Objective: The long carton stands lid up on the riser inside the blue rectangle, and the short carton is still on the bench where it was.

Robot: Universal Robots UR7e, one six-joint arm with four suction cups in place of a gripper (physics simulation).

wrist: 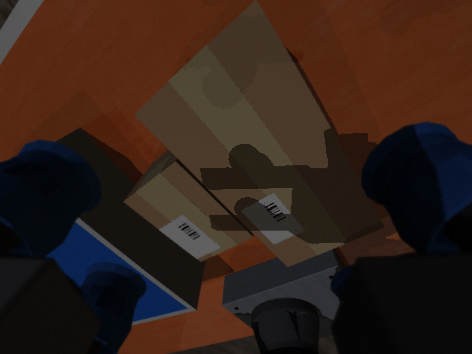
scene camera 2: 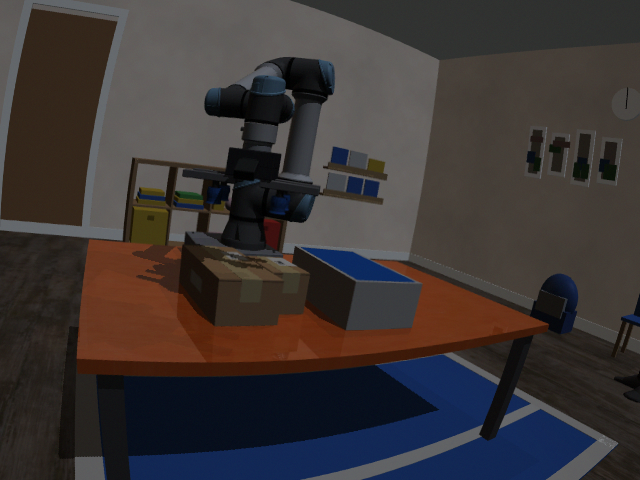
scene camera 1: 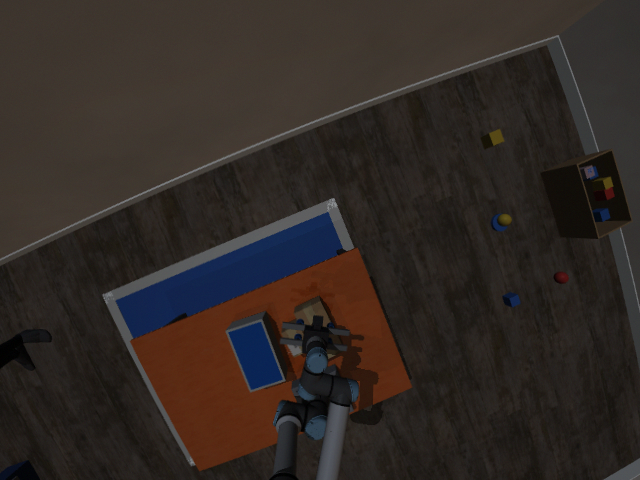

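Where they show: hand, tool point: (wrist: 231,239) (scene camera 2: 247,205); arm's base, link origin: (wrist: 284,315) (scene camera 2: 242,244) (scene camera 1: 315,399).
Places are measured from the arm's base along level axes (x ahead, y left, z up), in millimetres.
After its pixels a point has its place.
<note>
The long carton (scene camera 1: 311,306) {x 515, y -170, z 31 mm} (scene camera 2: 227,304) {x 524, y -198, z -24 mm} (wrist: 280,100) {x 447, y -203, z 32 mm} lies flat on the orange bench (scene camera 1: 206,392) {x 217, y 590, z -73 mm} (scene camera 2: 465,310) {x 453, y 614, z -73 mm} (wrist: 400,75) {x 365, y -357, z -73 mm}, with tape and a barcode label on top. The short carton (scene camera 1: 293,350) {x 328, y 1, z 32 mm} (scene camera 2: 297,294) {x 442, y 1, z -22 mm} (wrist: 160,192) {x 425, y -28, z 32 mm} stands close beside it, on the riser side. The grey riser (scene camera 1: 273,341) {x 399, y 89, z 0 mm} (scene camera 2: 382,304) {x 553, y 171, z -8 mm} (wrist: 125,220) {x 401, y 89, z 0 mm} stands on the bench beyond the short carton. Its top carries the white-edged blue rectangle (scene camera 1: 255,356) {x 375, y 192, z 47 mm} (scene camera 2: 361,266) {x 402, y 195, z 47 mm}, with nothing on it. My gripper (scene camera 1: 314,331) {x 442, y -155, z 174 mm} (scene camera 2: 248,198) {x 442, y -155, z 174 mm} (wrist: 234,235) {x 442, y -155, z 174 mm} is open, its cups above the cartons and apart from them. It partly hides both cartons in scene camera 1.
The arm's grey mounting plate (scene camera 2: 201,238) {x -50, y -134, z -2 mm} (wrist: 280,290) {x 97, y -38, z -3 mm} is at the bench edge behind the cartons. A narrow gap separates the short carton and the riser. A blue floor mat (scene camera 1: 217,279) (scene camera 2: 320,454) lies under the bench. An open toy box (scene camera 1: 566,204) stands by the wall.
</note>
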